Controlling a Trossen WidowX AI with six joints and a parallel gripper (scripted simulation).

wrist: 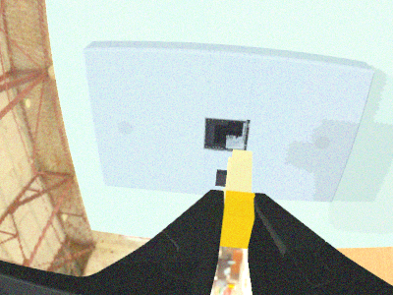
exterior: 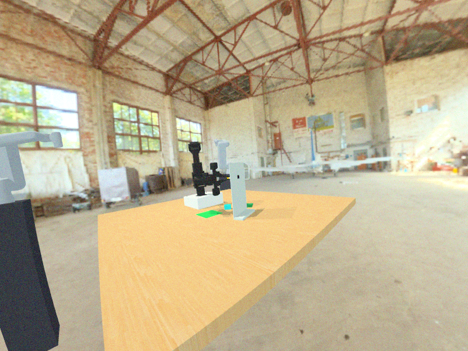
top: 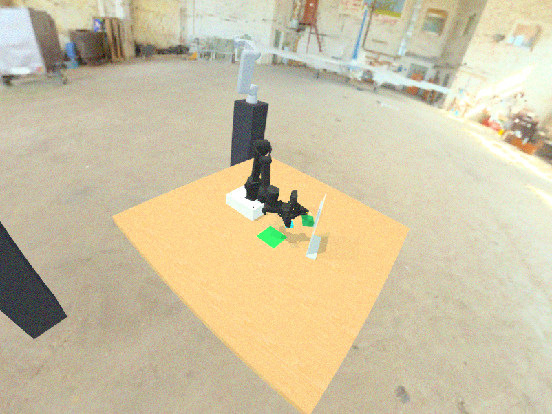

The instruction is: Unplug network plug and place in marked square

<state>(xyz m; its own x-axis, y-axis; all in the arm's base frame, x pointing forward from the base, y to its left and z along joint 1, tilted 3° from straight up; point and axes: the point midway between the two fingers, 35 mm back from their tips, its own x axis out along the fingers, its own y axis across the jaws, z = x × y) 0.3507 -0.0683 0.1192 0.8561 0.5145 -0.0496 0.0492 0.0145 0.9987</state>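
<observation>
Right now the green marked square is 21 cm below my gripper tip, 14 cm behind it and 6 cm to the right of it. Also, from my gripper tip: network plug right at my gripper tip; then white upright panel 8 cm below, 6 cm ahead, 2 cm to the left.
</observation>
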